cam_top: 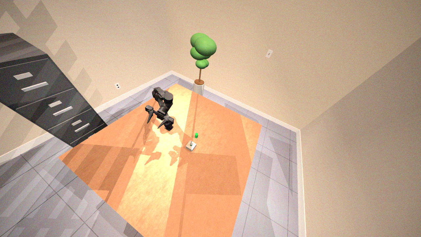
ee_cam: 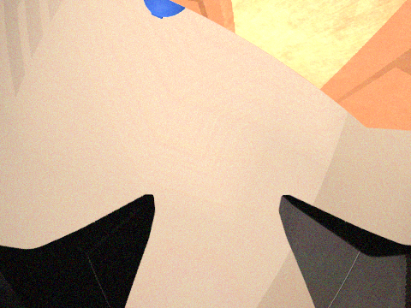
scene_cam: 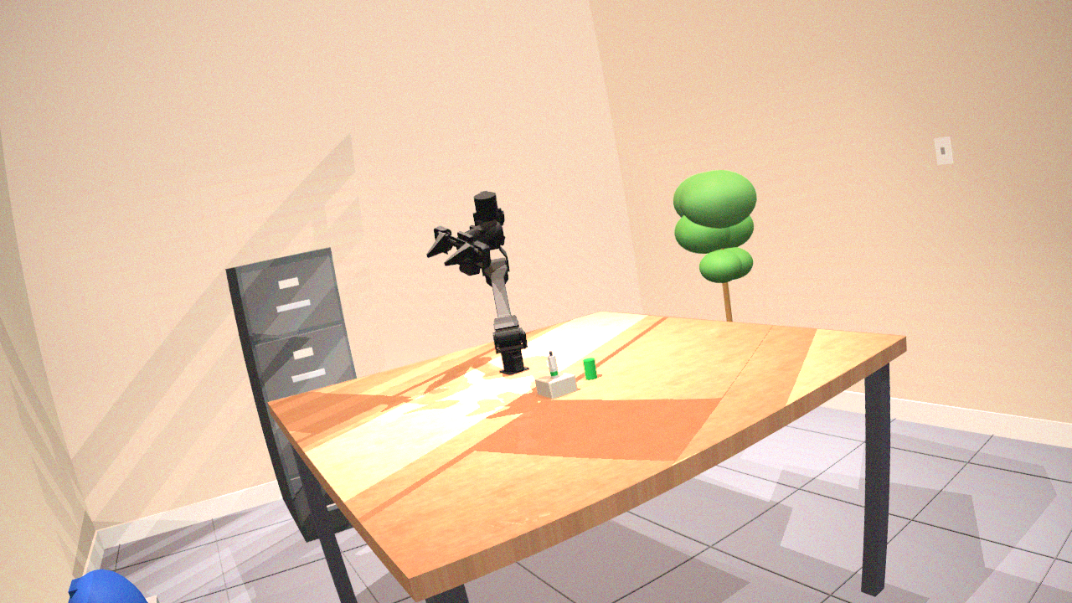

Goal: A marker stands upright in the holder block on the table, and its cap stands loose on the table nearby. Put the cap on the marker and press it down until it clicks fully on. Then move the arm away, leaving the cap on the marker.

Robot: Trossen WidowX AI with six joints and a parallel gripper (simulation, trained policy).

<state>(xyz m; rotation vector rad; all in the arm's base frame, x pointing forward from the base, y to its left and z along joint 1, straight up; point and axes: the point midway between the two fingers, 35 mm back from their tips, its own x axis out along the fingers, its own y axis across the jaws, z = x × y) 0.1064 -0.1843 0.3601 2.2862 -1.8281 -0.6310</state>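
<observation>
My gripper tip is now 17 cm short of the green cap, 28 cm to the right of it and 33 cm above it. The rest, counted from my gripper tip: holder block (19 cm ahead, 16 cm to the left, 33 cm below).
</observation>
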